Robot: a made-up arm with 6 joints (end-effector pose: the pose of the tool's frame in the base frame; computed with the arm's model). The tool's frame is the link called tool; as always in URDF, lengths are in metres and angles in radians.
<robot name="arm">
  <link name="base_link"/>
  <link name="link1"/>
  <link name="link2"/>
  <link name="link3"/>
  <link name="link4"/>
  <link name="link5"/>
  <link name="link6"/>
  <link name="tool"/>
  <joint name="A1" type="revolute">
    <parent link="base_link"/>
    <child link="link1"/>
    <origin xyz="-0.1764 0.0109 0.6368" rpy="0 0 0"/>
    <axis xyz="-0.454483 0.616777 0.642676"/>
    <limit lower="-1.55" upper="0.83" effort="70" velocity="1.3"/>
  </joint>
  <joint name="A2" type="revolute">
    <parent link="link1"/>
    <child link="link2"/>
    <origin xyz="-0.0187 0.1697 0.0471" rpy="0 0 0"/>
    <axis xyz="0 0 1"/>
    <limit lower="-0.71" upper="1.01" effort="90" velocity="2.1"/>
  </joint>
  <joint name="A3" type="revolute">
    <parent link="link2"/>
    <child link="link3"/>
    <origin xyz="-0.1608 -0.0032 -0.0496" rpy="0 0 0"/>
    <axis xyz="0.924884 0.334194 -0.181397"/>
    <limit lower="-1.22" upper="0.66" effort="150" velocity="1.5"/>
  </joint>
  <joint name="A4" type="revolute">
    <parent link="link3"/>
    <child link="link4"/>
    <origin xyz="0.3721 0.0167 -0.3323" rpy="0 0 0"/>
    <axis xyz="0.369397 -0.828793 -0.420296"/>
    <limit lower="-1.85" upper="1.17" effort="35" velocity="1.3"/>
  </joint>
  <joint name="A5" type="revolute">
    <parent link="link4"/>
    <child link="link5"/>
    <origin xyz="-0.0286 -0.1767 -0.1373" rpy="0 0 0"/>
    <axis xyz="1 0 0"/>
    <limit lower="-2.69" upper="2.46" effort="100" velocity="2.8"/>
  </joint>
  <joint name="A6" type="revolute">
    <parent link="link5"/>
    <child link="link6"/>
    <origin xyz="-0.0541 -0.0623 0.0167" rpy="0 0 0"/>
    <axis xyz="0 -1 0"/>
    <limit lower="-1.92" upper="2.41" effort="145" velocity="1.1"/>
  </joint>
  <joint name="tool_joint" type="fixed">
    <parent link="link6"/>
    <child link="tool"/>
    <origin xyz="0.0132 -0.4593 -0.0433" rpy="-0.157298 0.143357 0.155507"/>
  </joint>
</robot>
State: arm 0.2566 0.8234 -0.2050 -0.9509 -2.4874 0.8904
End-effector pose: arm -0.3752 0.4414 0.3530 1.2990 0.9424 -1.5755
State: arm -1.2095 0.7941 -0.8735 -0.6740 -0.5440 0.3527
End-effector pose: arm -0.1487 -0.2996 1.3003 -1.6454 -0.3966 -0.2217
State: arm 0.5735 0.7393 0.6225 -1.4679 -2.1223 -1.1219
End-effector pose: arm -0.3986 0.5509 0.4251 -2.5838 -0.7221 1.5524
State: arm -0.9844 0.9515 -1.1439 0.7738 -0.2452 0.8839
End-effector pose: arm 0.0813 -0.5317 1.1108 -0.9557 -2.6224 0.1066
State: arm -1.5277 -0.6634 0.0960 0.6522 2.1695 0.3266
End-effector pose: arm 0.6956 -0.3698 0.5727 -1.0047 2.3977 0.2668
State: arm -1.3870 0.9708 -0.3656 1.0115 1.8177 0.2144
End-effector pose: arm 0.8621 0.0621 1.0326 1.3252 -1.9254 1.5087
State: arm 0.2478 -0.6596 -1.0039 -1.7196 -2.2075 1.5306
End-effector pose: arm 0.0657 0.0649 0.2652 -0.1655 1.3846 2.8123
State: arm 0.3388 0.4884 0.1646 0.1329 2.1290 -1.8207
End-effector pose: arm -0.4975 0.2834 -0.2935 -1.5124 -1.2869 -2.3348
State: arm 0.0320 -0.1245 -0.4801 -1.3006 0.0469 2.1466
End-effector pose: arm 0.3606 -0.4447 0.7594 -0.4886 -0.8577 0.9008
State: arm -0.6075 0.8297 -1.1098 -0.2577 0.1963 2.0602
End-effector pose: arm 0.2016 -0.3274 1.2582 -0.5187 -2.6112 1.0184
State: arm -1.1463 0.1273 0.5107 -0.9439 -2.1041 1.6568
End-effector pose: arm 0.2216 0.1194 0.9709 -1.4526 -1.4331 1.1525
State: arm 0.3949 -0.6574 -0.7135 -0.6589 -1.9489 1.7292
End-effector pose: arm 0.0966 0.2026 0.4876 -1.4199 0.3461 2.5698
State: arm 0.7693 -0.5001 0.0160 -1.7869 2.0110 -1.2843
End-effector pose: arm -0.5066 -0.3214 0.6838 1.6630 2.4180 -0.7330
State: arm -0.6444 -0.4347 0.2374 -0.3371 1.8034 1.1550
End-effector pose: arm 0.2691 0.4333 -0.1368 1.7460 -1.0558 -1.5781
